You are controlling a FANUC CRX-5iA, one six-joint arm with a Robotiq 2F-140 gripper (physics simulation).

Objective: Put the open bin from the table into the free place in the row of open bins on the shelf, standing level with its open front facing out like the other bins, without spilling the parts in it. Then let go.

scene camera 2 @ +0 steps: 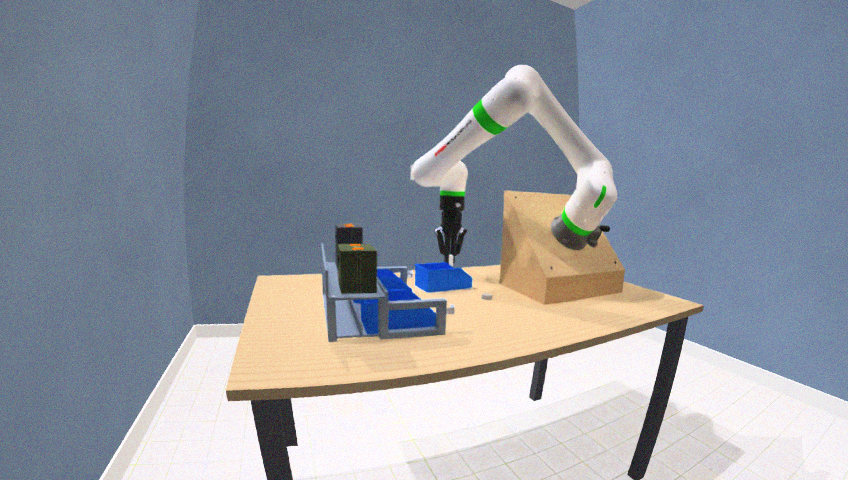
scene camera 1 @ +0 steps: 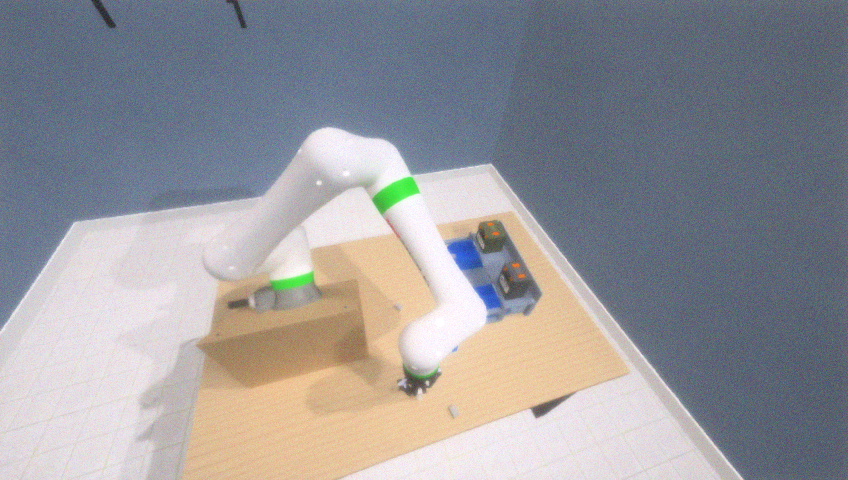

Labels:
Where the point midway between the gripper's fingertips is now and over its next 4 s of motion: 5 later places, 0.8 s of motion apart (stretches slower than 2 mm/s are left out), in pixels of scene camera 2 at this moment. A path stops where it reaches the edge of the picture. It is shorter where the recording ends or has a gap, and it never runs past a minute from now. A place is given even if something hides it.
My gripper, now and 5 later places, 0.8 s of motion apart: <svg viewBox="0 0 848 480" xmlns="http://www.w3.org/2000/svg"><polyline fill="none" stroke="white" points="448,272 480,250 559,255 452,234 443,260 442,263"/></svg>

